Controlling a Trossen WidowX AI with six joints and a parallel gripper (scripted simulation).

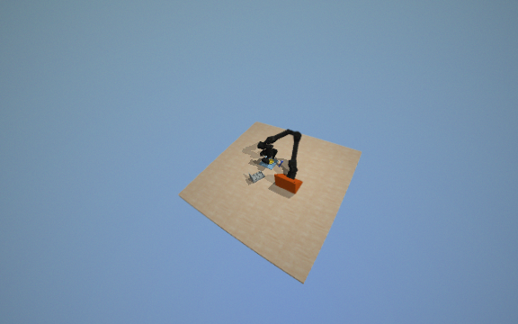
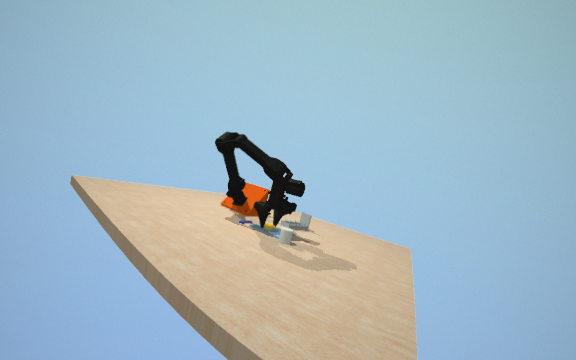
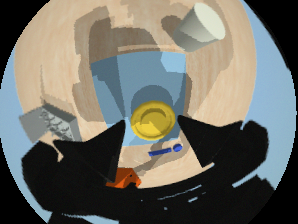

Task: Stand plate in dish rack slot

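Now: the light blue mat 2 cm ahead of my gripper tip, 1 cm to the left of it and 1 cm below it. The rest, counted from my gripper tip: yellow plate: right at my gripper tip; white cup: 11 cm ahead, 7 cm to the right, 1 cm above; small blue object: 10 cm behind, 3 cm to the right, 1 cm below.
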